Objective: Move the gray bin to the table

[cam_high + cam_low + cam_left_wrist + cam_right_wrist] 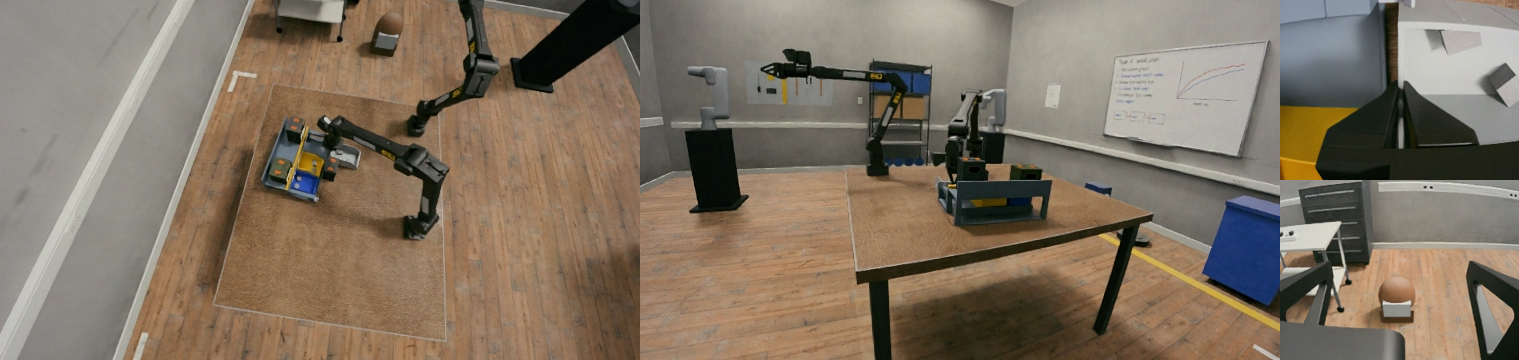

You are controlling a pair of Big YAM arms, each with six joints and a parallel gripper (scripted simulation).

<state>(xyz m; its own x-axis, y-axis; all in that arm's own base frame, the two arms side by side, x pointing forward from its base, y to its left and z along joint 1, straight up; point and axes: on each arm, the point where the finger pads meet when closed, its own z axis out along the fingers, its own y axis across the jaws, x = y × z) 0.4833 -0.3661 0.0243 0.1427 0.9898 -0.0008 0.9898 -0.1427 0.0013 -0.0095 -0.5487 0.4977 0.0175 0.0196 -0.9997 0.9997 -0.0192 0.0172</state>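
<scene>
Now: the gray open bin 80 mm behind my left hand, 30 mm below it and 10 mm to the left of it. From my left hand the other things lie so: blue-gray shelf 150 mm ahead, 100 mm to the left; yellow bin 120 mm ahead, 100 mm to the left, 20 mm below; blue bin 210 mm to the left, 130 mm ahead, 20 mm below.
</scene>
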